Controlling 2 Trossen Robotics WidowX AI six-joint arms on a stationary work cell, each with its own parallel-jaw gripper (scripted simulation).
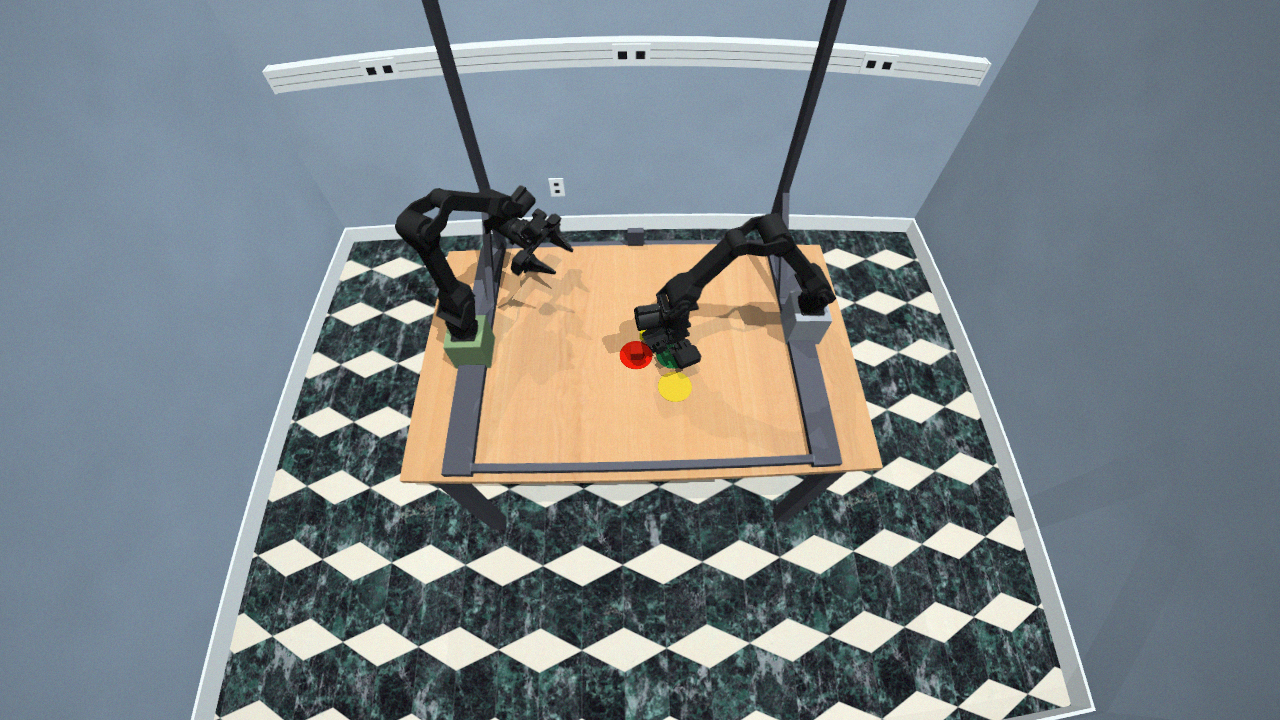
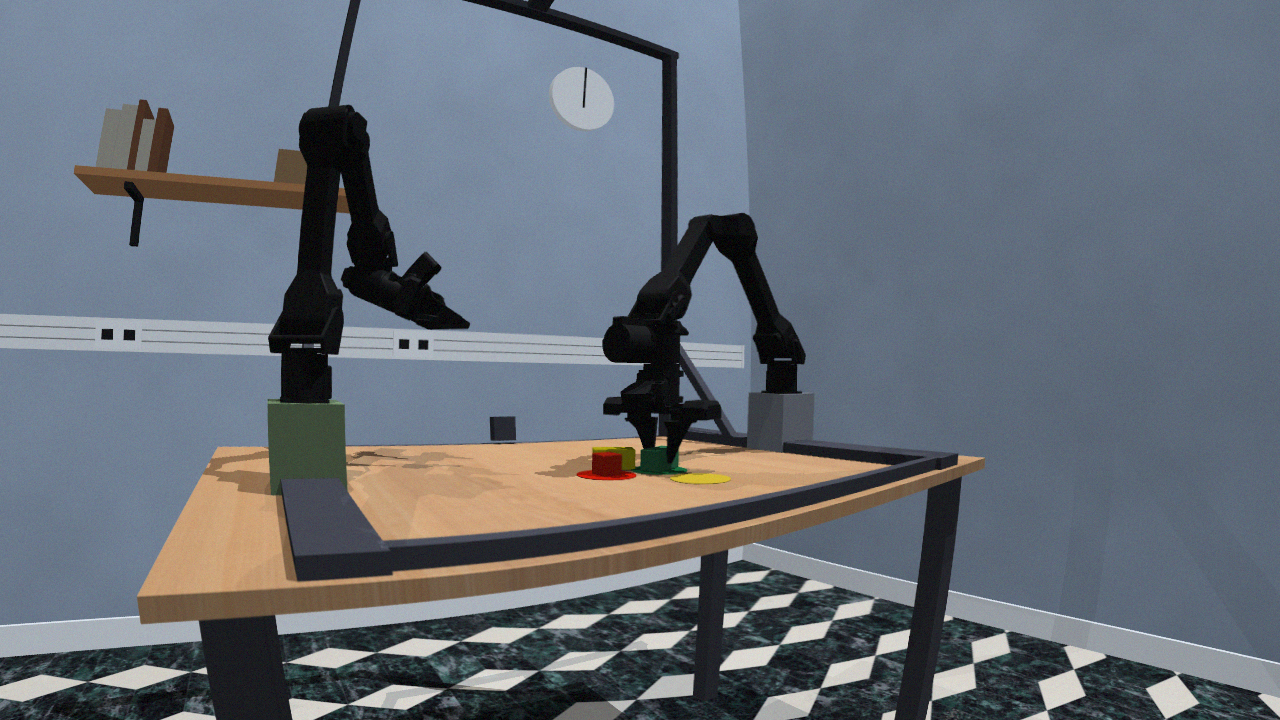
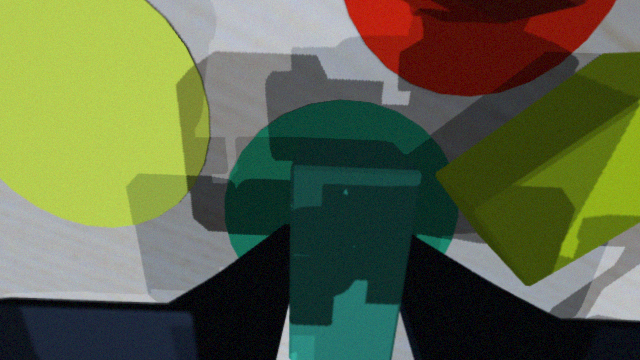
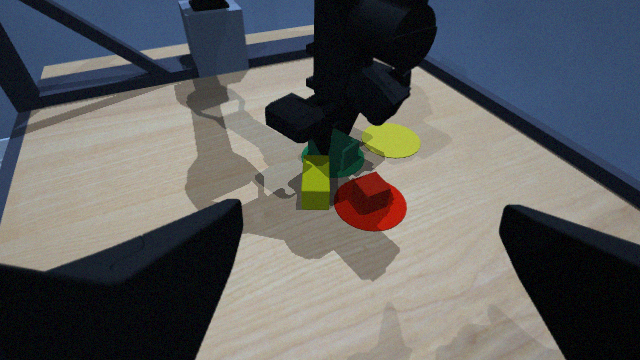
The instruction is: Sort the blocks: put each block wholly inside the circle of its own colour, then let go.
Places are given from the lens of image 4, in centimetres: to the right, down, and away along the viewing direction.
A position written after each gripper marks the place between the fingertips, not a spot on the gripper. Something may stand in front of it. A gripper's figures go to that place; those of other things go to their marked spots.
left gripper (image 4: 332,149): 2, -4, 48
right gripper (image 4: 370,215): 2, 1, 10
green block (image 4: 343,151): 3, -4, 44
